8 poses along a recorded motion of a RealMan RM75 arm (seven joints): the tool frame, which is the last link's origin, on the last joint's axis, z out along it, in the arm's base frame.
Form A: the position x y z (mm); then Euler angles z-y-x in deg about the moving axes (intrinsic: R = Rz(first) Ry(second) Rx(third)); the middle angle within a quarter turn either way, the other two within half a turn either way.
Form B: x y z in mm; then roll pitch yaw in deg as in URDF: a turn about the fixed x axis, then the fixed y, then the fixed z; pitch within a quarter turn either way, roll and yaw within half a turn. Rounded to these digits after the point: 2 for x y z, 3 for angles.
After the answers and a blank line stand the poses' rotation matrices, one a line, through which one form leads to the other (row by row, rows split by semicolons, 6 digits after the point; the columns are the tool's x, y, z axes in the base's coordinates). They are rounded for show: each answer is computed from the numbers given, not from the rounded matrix.
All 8 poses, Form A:
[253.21 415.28 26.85 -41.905 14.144 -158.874]
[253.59 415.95 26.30 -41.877 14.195 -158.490]
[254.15 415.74 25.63 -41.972 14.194 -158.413]
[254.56 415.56 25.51 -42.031 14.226 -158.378]
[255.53 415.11 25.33 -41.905 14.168 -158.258]
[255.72 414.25 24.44 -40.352 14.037 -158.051]
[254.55 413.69 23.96 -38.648 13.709 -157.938]
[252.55 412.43 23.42 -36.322 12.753 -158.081]
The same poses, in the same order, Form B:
[253.21 415.28 26.85 -158.874 14.144 -41.905]
[253.59 415.95 26.30 -158.490 14.195 -41.877]
[254.15 415.74 25.63 -158.413 14.194 -41.972]
[254.56 415.56 25.51 -158.378 14.226 -42.031]
[255.53 415.11 25.33 -158.258 14.168 -41.905]
[255.72 414.25 24.44 -158.051 14.037 -40.352]
[254.55 413.69 23.96 -157.938 13.709 -38.648]
[252.55 412.43 23.42 -158.081 12.753 -36.322]

0.721691 -0.688556 0.071081; -0.647650 -0.635409 0.420482; -0.244360 -0.349494 -0.904512
0.721845 -0.687991 0.074889; -0.647152 -0.632701 0.425304; -0.245223 -0.355468 -0.901947
0.720774 -0.688932 0.076532; -0.648351 -0.630992 0.426017; -0.245206 -0.356682 -0.901472
0.720004 -0.689682 0.077018; -0.649001 -0.629888 0.426660; -0.245747 -0.357182 -0.901127
0.721615 -0.687864 0.078199; -0.647582 -0.630751 0.427541; -0.244766 -0.359160 -0.900607
0.739325 -0.669641 0.070573; -0.628147 -0.648142 0.430514; -0.242548 -0.362620 -0.899821
0.758748 -0.648326 0.063044; -0.606742 -0.668218 0.430522; -0.236991 -0.364909 -0.900376
0.785825 -0.615898 0.056111; -0.577710 -0.698649 0.422067; -0.220749 -0.364087 -0.904827

